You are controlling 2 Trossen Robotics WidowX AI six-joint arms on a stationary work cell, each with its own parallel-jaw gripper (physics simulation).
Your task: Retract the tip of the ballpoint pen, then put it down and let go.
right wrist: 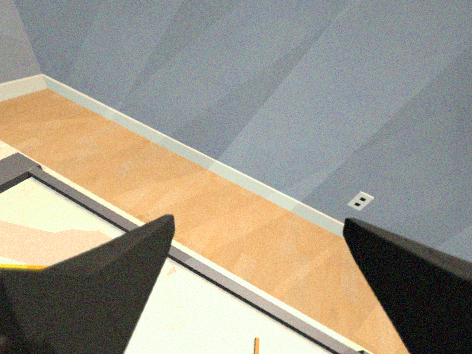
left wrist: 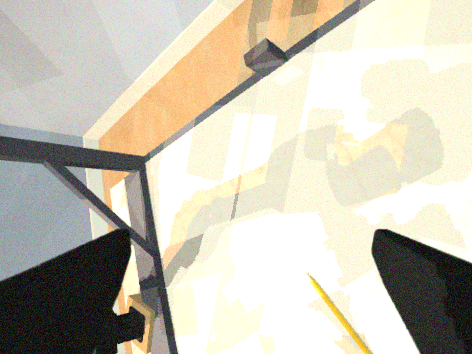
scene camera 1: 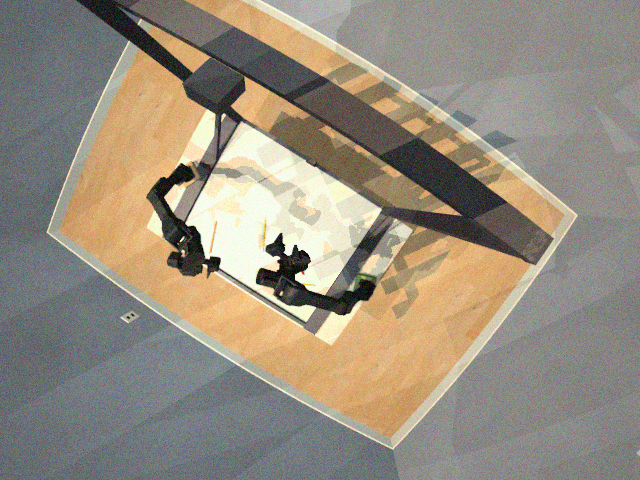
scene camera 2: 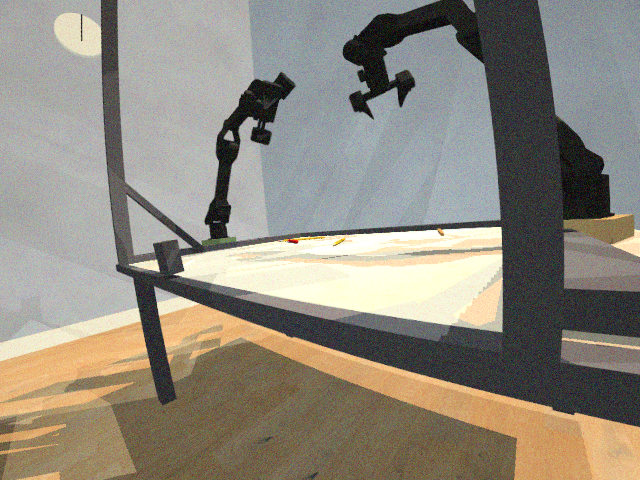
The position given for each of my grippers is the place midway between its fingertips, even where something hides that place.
My left gripper [scene camera 2: 261,125] is open, with nothing in its grasp. My right gripper [scene camera 2: 386,112] is open and holds nothing. Further things: a dark frame [scene camera 1: 223,131].
My left gripper is seen too in the left wrist view [left wrist: 252,241] and in scene camera 1 [scene camera 1: 288,239]. My right gripper also shows in the right wrist view [right wrist: 258,224] and in scene camera 1 [scene camera 1: 195,276]. The dark frame is seen too in the left wrist view [left wrist: 143,236].
